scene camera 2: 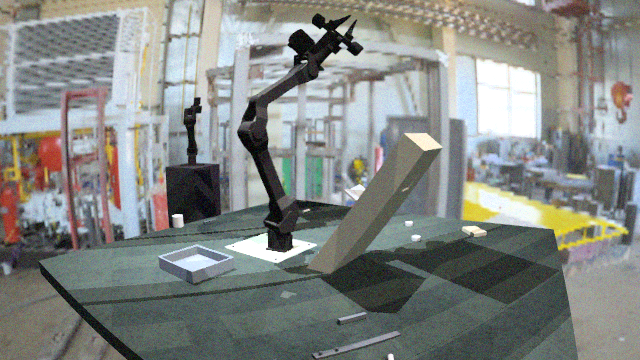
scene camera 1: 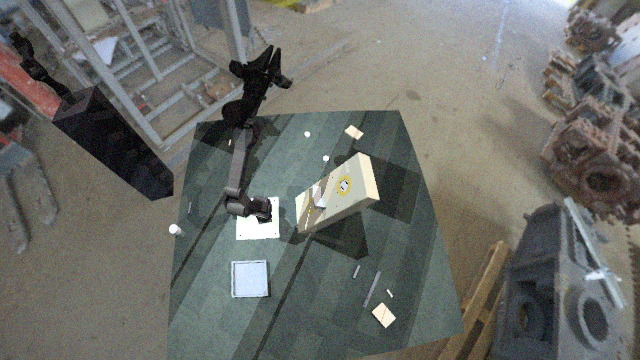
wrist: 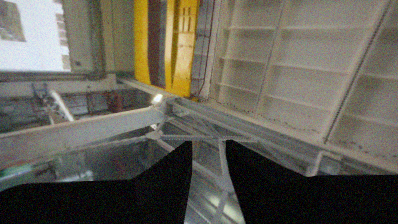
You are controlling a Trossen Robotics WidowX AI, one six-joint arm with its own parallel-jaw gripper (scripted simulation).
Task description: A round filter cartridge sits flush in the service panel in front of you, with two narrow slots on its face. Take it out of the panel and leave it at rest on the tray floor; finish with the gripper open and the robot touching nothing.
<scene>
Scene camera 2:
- my gripper: 353, 17
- tan service panel: 411, 157
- grey tray: 193, 264
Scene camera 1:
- my gripper: 276, 46
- tan service panel: 362, 191
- grey tray: 249, 278
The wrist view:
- my gripper: 208, 146
</scene>
